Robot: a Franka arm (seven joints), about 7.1 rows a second.
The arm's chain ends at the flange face. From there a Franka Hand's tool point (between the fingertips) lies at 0.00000 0.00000 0.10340 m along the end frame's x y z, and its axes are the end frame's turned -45 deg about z.
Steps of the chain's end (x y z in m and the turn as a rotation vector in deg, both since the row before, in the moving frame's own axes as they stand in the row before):
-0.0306 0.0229 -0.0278 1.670 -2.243 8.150
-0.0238 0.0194 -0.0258 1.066 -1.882 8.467
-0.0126 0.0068 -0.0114 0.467 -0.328 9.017
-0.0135 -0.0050 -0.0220 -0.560 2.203 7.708
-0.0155 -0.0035 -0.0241 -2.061 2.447 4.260
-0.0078 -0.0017 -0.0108 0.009 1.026 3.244
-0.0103 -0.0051 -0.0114 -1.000 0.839 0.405
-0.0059 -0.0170 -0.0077 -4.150 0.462 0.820
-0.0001 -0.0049 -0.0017 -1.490 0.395 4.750
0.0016 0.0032 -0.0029 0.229 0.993 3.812
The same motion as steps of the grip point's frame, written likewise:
-0.0382 -0.0105 -0.0279 2.767 -0.405 8.150
-0.0313 -0.0069 -0.0259 2.085 -0.577 8.467
-0.0135 -0.0051 -0.0114 0.562 0.098 9.017
-0.0042 -0.0094 -0.0221 -1.954 1.162 7.708
-0.0082 -0.0077 -0.0243 -3.188 0.273 4.260
-0.0030 -0.0054 -0.0108 -0.719 0.732 3.244
-0.0039 -0.0085 -0.0114 -1.300 -0.114 0.405
0.0031 -0.0103 -0.0080 -3.261 -2.608 0.820
0.0019 -0.0012 -0.0017 -1.333 -0.774 4.750
0.0004 0.0044 -0.0029 -0.540 0.864 3.812

